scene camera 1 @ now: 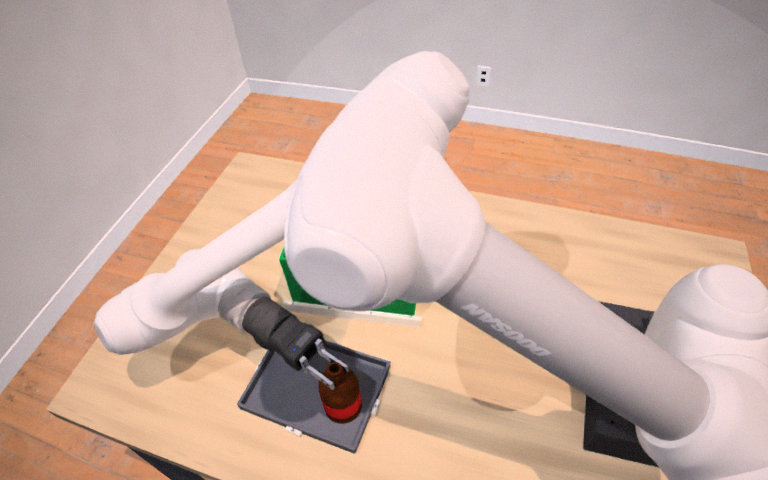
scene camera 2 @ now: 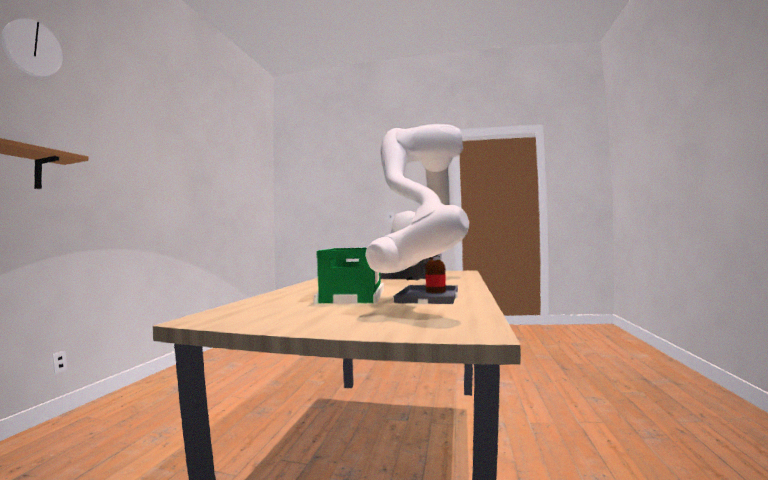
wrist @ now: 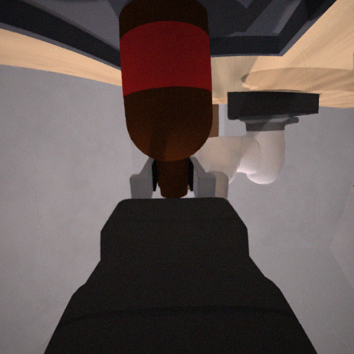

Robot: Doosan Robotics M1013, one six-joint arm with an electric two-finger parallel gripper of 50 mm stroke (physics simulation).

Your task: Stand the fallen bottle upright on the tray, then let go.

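Places are measured from the arm's base along level axes (x back, y up, z left), in millimetres.
Where they show: gripper, between the fingertips: (scene camera 1: 340, 377) (scene camera 2: 436, 255).
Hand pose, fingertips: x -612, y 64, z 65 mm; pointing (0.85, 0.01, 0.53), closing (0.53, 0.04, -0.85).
Each offset is from my fingertips to the top centre of the thing. Level surfaces: height alone.
The brown bottle @(dz -5, dx -9, dy +23 mm) (scene camera 1: 340, 394) (scene camera 2: 435, 276) (wrist: 168, 65) with a red band stands upright at the right part of the dark grey tray @(dz -39, dx -71, dy -115 mm) (scene camera 1: 271, 408) (scene camera 2: 408, 295) (wrist: 245, 46). In the scene camera 2 view its base is down at the tray, behind the front rim; whether it touches the tray floor cannot be told for sure. My gripper (scene camera 1: 338, 378) (wrist: 172, 167) is shut on the bottle's neck, with one finger on each side, and reaches it from the side. In the scene camera 2 view the fingers are hidden behind the arm and the bottle.
A green crate @(dz -313, dx -14, dy +34 mm) (scene camera 1: 400, 307) (scene camera 2: 346, 277) stands on the wooden table @(dy -141 mm) (scene camera 1: 192, 430) (scene camera 2: 266, 316), beside the tray and partly hidden under my arm in the scene camera 1 view. The tray has raised rims. My arm's base stands at the table's other end.
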